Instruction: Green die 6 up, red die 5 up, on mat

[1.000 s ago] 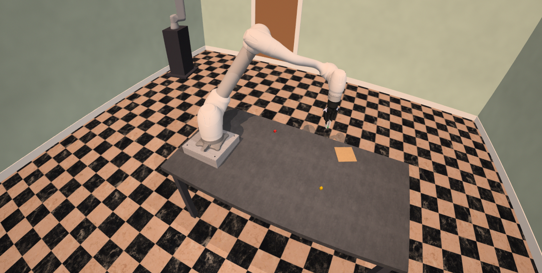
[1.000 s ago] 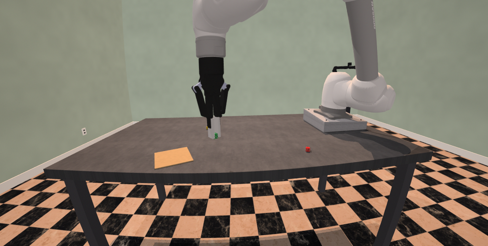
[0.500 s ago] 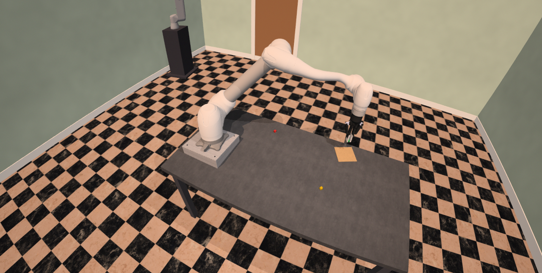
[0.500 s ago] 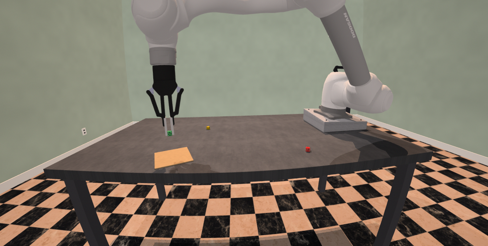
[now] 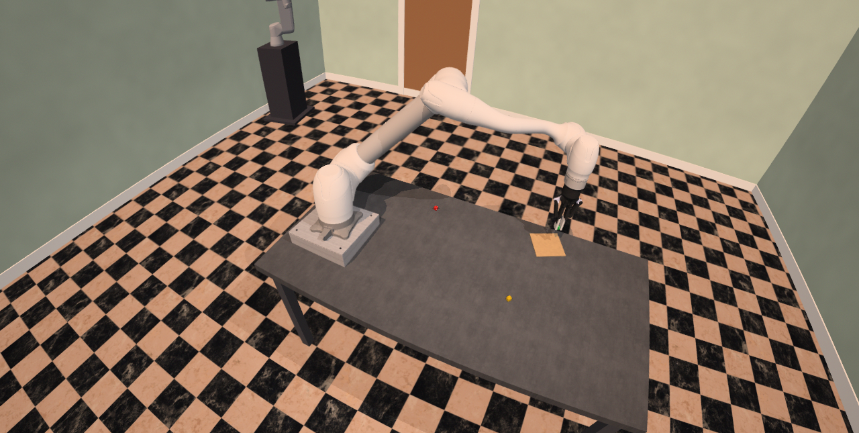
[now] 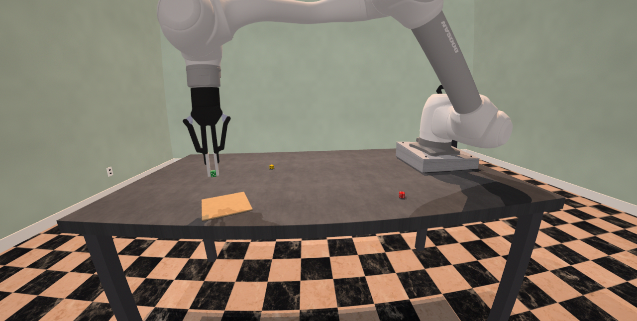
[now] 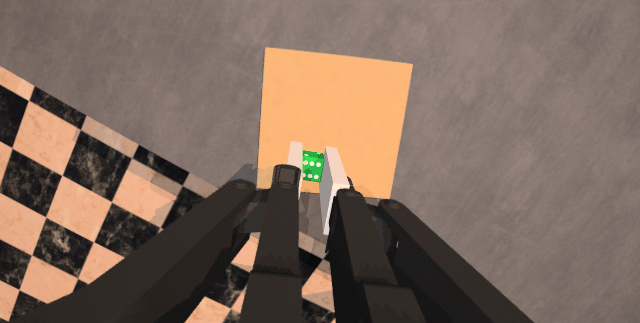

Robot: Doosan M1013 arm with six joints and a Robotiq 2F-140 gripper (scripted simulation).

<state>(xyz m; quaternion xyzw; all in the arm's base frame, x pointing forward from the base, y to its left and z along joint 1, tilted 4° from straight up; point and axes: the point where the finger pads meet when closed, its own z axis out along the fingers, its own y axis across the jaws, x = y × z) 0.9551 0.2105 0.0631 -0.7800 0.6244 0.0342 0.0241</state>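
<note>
The orange mat is 14 cm below my hand, 2 cm behind it and 1 cm to the right of it. Round my hand: yellow die (35 cm to the right, 17 cm behind, 13 cm below); red die (57 cm behind, 13 cm below, 8 cm to the left); green die (3 cm below).
</note>
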